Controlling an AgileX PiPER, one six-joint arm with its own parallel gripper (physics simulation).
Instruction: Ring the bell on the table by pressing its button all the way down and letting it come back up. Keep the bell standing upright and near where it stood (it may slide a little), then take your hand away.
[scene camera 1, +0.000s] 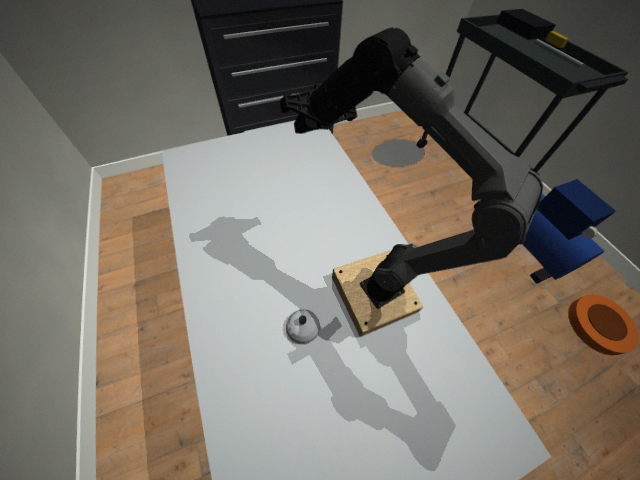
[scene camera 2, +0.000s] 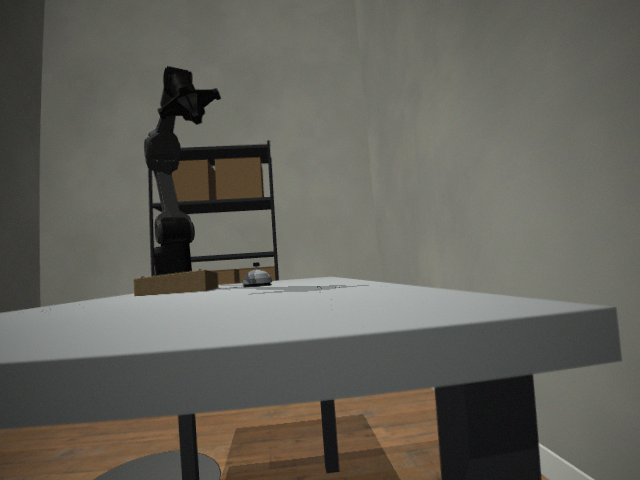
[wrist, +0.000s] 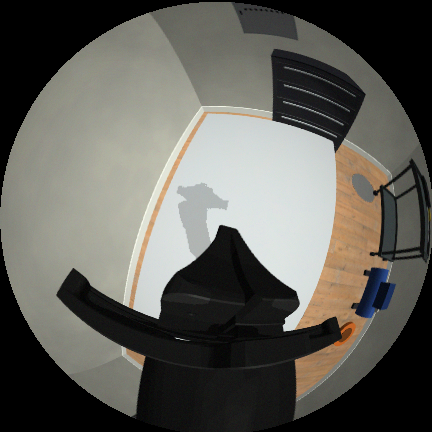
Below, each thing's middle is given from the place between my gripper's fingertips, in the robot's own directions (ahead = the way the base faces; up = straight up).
Right now the bell (scene camera 1: 305, 333) is 130 mm ahead of my hand, 240 mm to the left of it and 350 mm below it.
